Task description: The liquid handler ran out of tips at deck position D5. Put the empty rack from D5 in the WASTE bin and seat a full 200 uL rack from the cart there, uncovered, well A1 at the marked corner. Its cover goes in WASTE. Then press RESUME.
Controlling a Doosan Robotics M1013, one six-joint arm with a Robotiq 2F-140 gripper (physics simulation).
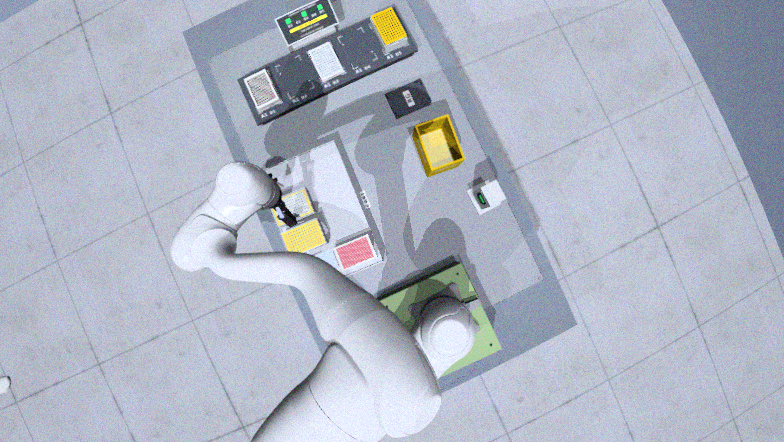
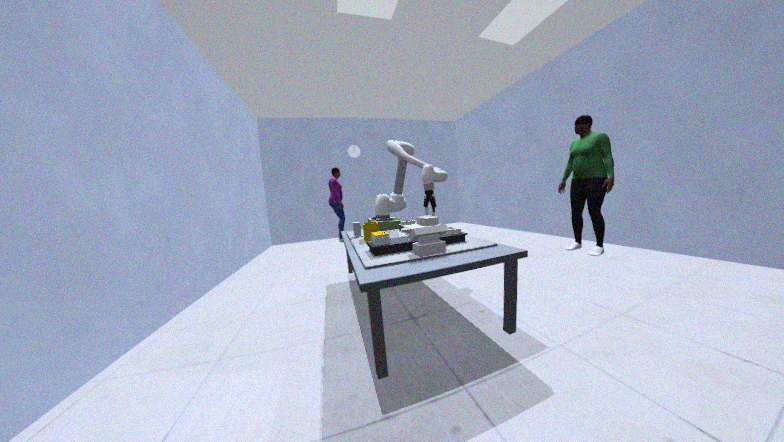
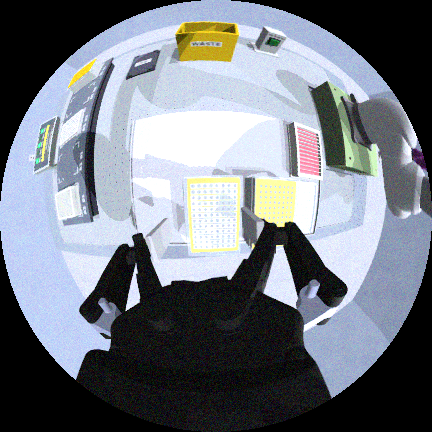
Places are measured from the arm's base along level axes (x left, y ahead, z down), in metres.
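Pixels of known places: gripper, between the fingertips: [image 1: 287,203] [image 2: 430,215] [image 3: 205,222]; arm's base, origin of its link: [image 2: 382,219] [image 3: 358,123].
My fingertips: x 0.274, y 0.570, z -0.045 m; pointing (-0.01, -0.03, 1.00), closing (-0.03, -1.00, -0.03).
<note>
For each thing: its top centre in the pictures, then the offset to it from my fingertips. "spot": a spot on its surface instead. Level surfaces: height alone.
- yellow-topped rack, centre of its top: [image 1: 388,25] [image 2: 379,233] dy +0.403, dx -0.576, dz +0.028 m
- yellow WASTE bin, centre of its top: [image 1: 440,142] [image 2: 370,222] dy -0.050, dx -0.530, dz +0.009 m
- white cart, centre of its top: [image 3: 239,174] [image 1: 319,215] [image 2: 420,224] dy -0.074, dx -0.062, dz +0.078 m
- yellow-rimmed rack with a pale dotted top, centre of its top: [image 3: 213,218] [image 1: 290,207] dy -0.013, dx +0.000, dz +0.013 m
- full-yellow rack, centre of its top: [image 3: 278,215] [image 1: 302,237] dy -0.121, dx +0.009, dz +0.012 m
- red rack, centre of its top: [image 3: 310,150] [image 1: 355,252] dy -0.241, dx -0.115, dz +0.052 m
- green button, centre of its top: [image 1: 483,198] [image 3: 274,39] dy -0.279, dx -0.579, dz +0.049 m
- dark deck, height of its surface: dz +0.089 m
- grey rack, centre of its top: [image 3: 63,204] [image 1: 261,88] [image 2: 450,228] dy +0.418, dx -0.081, dz +0.057 m
- white rack, centre of its top: [image 1: 325,60] [image 3: 68,127] dy +0.411, dx -0.328, dz +0.074 m
- status display, a spot on its surface: [image 1: 307,23] spot: dy +0.543, dx -0.330, dz +0.025 m
- dark flat pad, a spot on its surface: [image 1: 395,104] spot: dy +0.170, dx -0.484, dz +0.136 m
At deck position D5 sits a yellow-topped rack [image 1: 388,27] [image 2: 379,235] [image 3: 82,73]. The yellow WASTE bin [image 1: 421,154] [image 2: 370,231] [image 3: 207,54] stands open-topped. On the white cart [image 1: 343,186] [image 3: 200,135] are a yellow-rimmed rack with a pale dotted top [image 1: 300,202] [image 3: 214,215], a full-yellow rack [image 1: 303,236] [image 3: 275,200] beside it and a red rack [image 1: 355,253] [image 3: 307,150]. My gripper [image 1: 281,198] [image 2: 429,212] [image 3: 205,222] is open and empty, above the pale dotted rack. The green button [image 1: 482,198] [image 3: 273,42] is on a small box beyond the bin.
The dark deck [image 1: 359,46] [image 3: 70,160] also bears a grey rack [image 1: 261,89] [image 3: 69,201] and a white rack [image 1: 326,60] [image 3: 71,126]. A status display [image 1: 307,23] [image 3: 45,145] stands behind it. A dark flat pad [image 1: 395,104] [image 3: 142,64] lies between deck and bin.
</note>
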